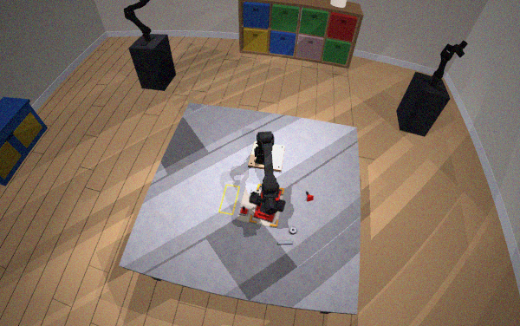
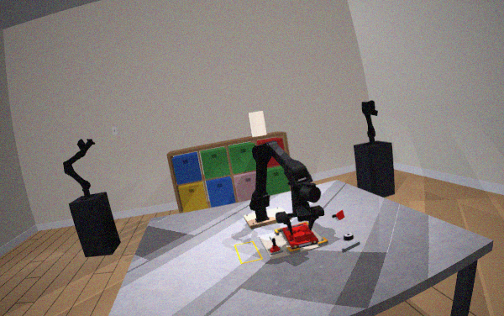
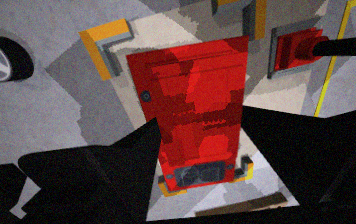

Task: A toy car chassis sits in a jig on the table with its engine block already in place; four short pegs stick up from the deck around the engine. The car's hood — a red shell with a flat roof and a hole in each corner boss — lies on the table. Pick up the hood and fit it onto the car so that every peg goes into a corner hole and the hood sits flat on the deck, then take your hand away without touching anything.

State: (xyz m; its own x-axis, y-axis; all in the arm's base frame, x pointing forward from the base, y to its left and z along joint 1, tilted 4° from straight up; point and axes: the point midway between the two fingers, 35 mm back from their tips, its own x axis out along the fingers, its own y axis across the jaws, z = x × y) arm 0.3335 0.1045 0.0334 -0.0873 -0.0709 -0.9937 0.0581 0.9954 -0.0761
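Now: gripper tip 10 mm below the red hood. Also, from my gripper tip: grey engine block (10 mm below); wheel (170 mm to the left, 90 mm ahead, 30 mm below).
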